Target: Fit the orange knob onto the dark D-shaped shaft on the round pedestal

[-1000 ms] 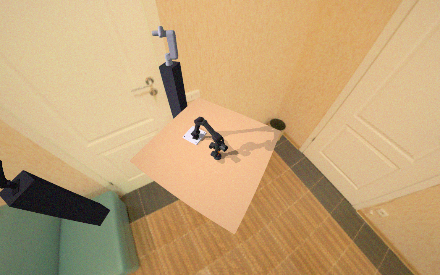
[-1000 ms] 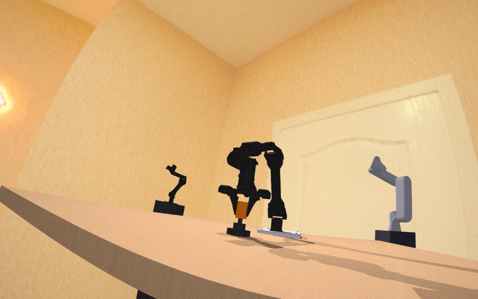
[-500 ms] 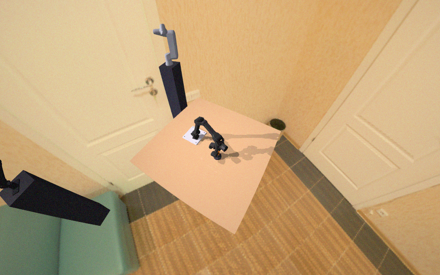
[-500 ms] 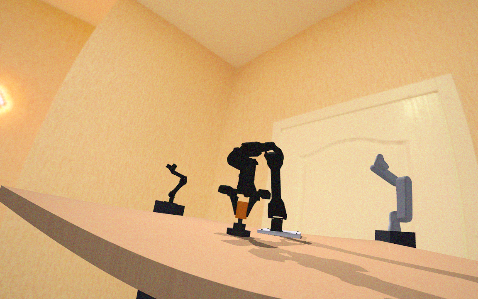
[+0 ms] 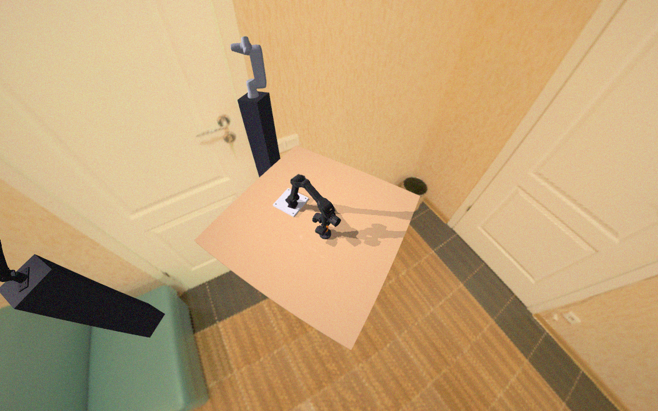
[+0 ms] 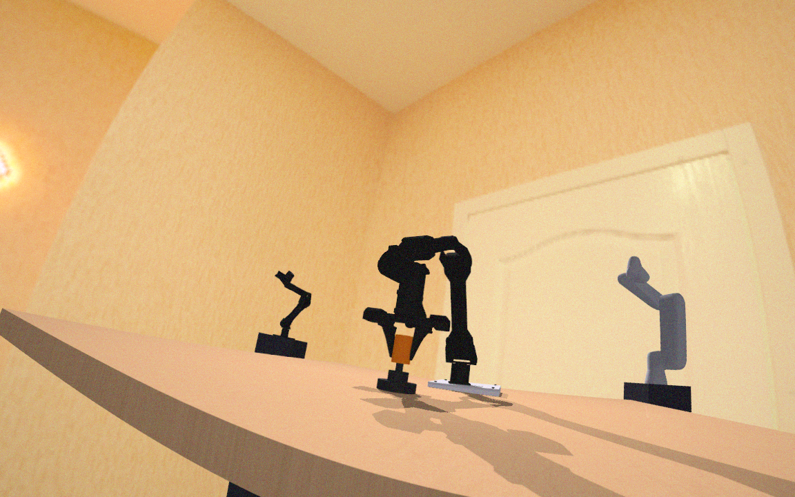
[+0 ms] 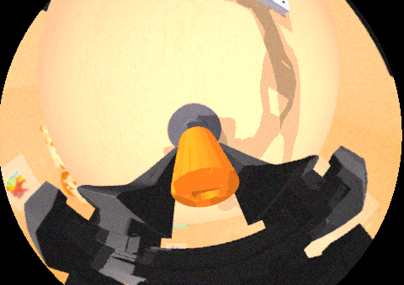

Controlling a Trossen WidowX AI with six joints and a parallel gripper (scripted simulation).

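The orange knob lies 2 cm above my gripper tip. From my gripper tip the other things lie so: round pedestal: 4 cm below.
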